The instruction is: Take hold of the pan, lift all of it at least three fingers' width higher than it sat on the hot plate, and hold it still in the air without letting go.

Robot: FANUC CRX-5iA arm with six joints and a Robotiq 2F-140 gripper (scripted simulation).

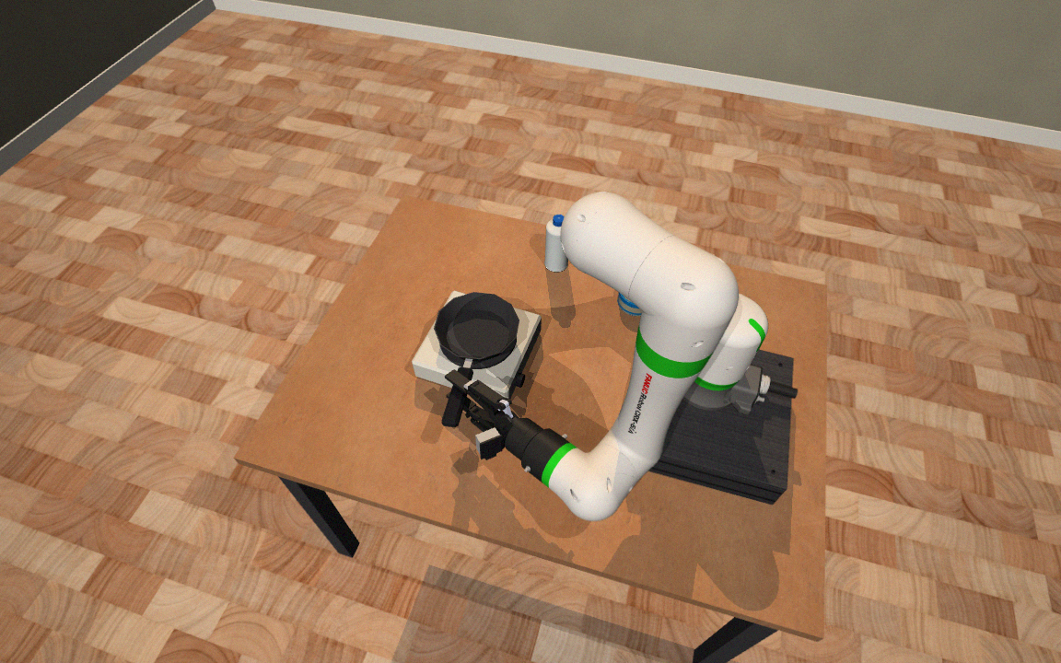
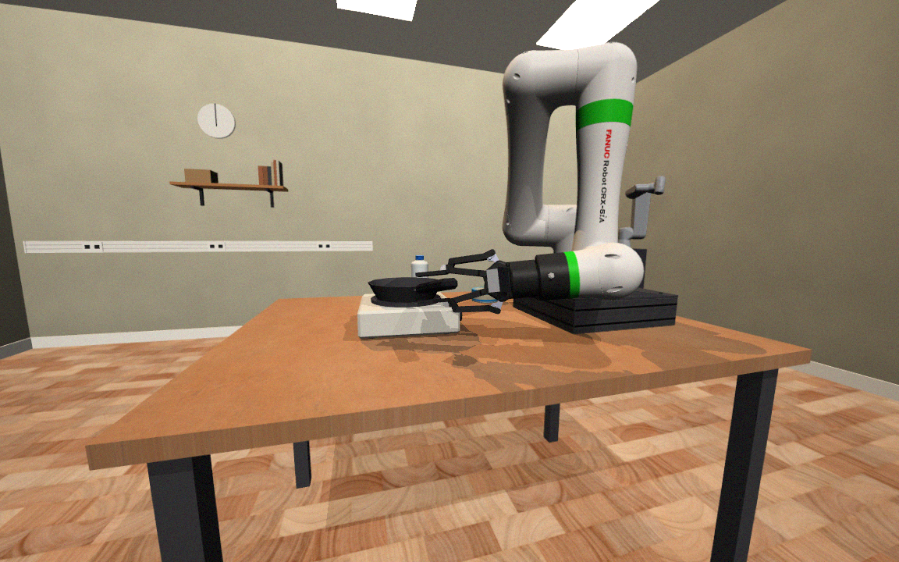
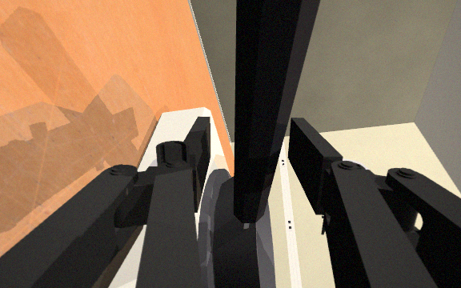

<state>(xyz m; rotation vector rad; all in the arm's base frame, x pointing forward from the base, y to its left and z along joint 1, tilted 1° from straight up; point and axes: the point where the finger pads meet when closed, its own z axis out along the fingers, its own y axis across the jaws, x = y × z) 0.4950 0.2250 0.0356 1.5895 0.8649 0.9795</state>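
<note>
Right now my hand is 3 cm short of the black pan, 13 cm to the left of it and 2 cm above it. Round my hand: white hot plate: 2 cm ahead, 18 cm to the right, 9 cm below; white roll: 29 cm behind, 48 cm to the right, 11 cm below.
</note>
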